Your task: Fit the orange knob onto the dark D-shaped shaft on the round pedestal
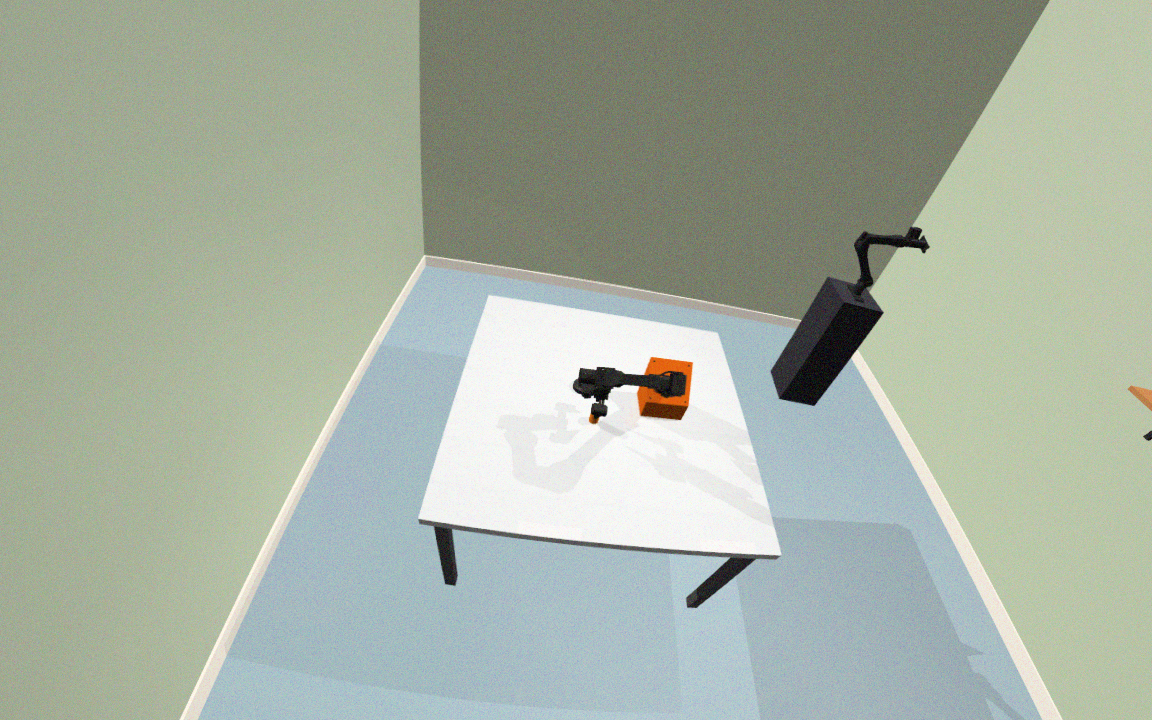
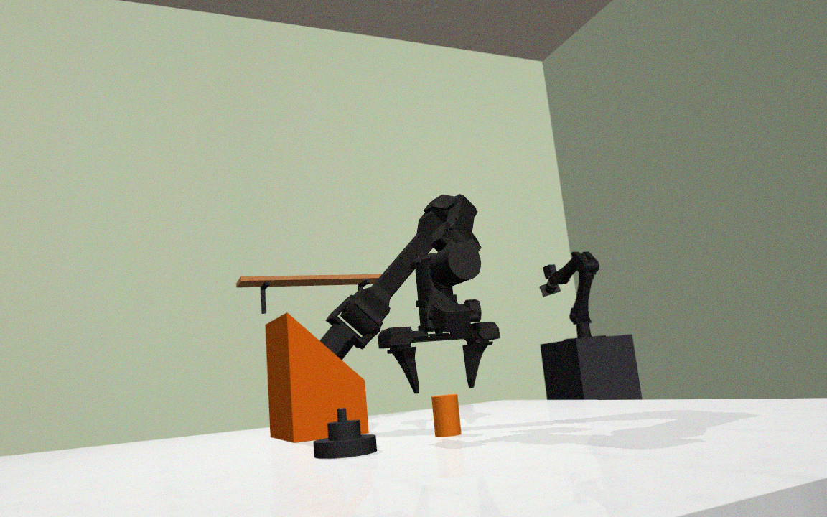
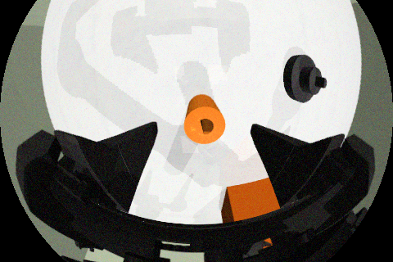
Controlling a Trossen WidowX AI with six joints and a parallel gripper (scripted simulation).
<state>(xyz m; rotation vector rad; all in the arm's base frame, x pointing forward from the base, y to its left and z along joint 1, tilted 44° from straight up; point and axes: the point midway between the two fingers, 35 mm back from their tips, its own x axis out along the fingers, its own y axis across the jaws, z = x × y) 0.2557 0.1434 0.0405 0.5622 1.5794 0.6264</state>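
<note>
Right now the orange knob is 40 mm below my gripper tip. Also, from my gripper tip: round dark pedestal: 60 mm ahead, 180 mm to the right, 40 mm below.
</note>
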